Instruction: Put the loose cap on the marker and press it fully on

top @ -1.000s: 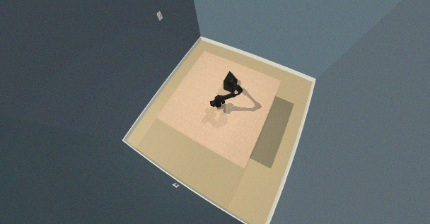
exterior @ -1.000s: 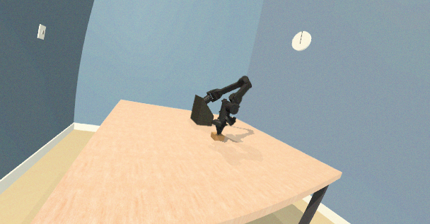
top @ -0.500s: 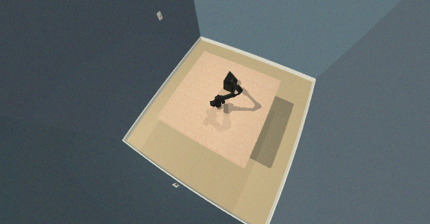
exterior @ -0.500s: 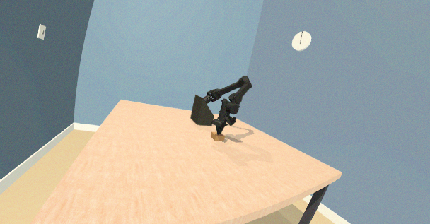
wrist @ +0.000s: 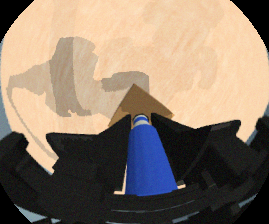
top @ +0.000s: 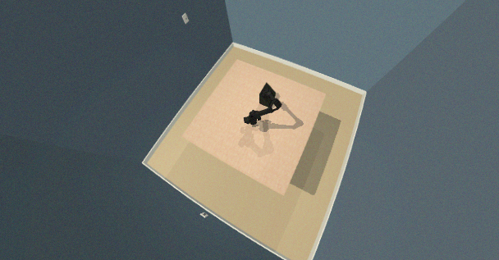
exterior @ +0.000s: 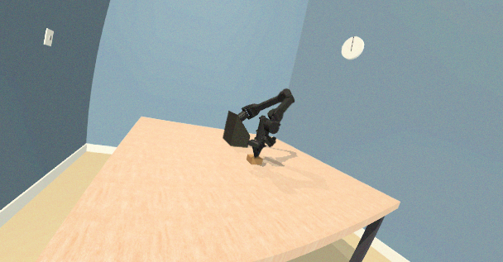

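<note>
Right now my gripper tip is 1 cm past the tan holder block and 2 cm above it. The rest, counted from my gripper tip: white marker: 1 cm behind, 4 cm above; blue cap: 1 cm behind, 5 cm above.
</note>
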